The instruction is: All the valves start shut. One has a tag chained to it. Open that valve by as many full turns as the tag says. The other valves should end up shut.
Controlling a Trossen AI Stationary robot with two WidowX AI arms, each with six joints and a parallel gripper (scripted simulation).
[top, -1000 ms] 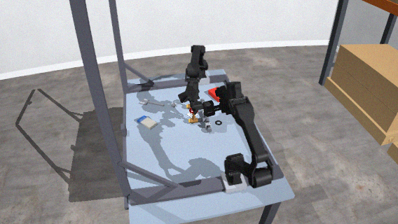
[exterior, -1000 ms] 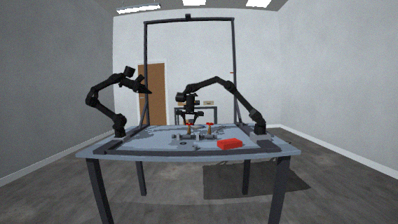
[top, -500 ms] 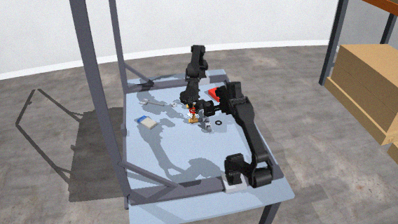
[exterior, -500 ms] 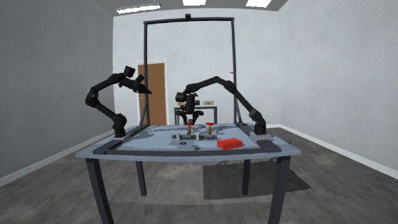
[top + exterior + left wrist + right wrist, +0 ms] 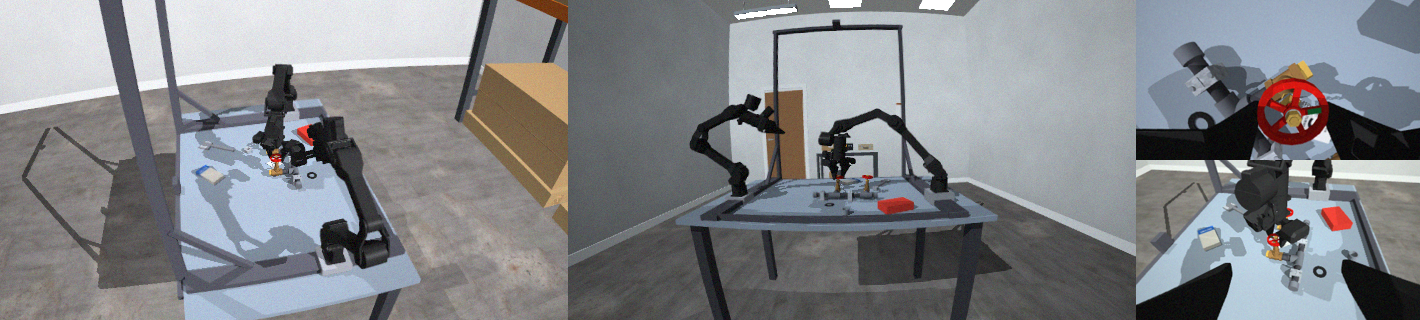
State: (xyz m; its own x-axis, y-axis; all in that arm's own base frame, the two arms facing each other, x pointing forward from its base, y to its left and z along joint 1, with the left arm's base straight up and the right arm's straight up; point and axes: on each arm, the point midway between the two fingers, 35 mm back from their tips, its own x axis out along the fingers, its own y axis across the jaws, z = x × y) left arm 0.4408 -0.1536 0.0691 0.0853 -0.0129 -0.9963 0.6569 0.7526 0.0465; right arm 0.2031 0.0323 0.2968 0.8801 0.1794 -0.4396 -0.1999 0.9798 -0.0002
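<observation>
Now: the white tag 11 cm below my left hand and 8 cm to the left of it. Also, from my left hand: small grey fitting: 25 cm ahead, 11 cm below, 5 cm to the left; then blue-and-beige box: 28 cm behind, 11 cm below, 4 cm to the left; then black ring: 14 cm ahead, 12 cm below, 3 cm to the right.
</observation>
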